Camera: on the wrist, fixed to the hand. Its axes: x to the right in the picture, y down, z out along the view.
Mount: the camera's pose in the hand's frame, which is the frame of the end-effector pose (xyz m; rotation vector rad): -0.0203 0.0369 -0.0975 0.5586 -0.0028 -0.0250
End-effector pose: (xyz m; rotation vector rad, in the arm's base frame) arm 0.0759 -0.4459 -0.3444 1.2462 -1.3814 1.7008
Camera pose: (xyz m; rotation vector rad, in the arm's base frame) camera 0.0229 -0.3604 -0.3785 1.5448 -0.9060 2.1495
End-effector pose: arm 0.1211 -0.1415 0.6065 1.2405 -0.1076 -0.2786
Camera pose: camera 0.1297 -0.0357 0.6111 1.7966 -0.1802 -0.2812
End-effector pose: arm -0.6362 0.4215 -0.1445 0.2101 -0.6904 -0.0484
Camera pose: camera -0.5907 0.4771 -0.2227 0.7545 -0.6926 0.1227
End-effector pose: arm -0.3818 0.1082 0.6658 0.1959 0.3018 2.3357
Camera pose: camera -0.4149 0.0531 0.5813 0.4603 0.9460 2.1747
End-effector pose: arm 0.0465 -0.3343 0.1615 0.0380 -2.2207 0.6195
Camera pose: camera 0.1207 -0.2620 0.1850 0.3500 -1.9813 1.2051
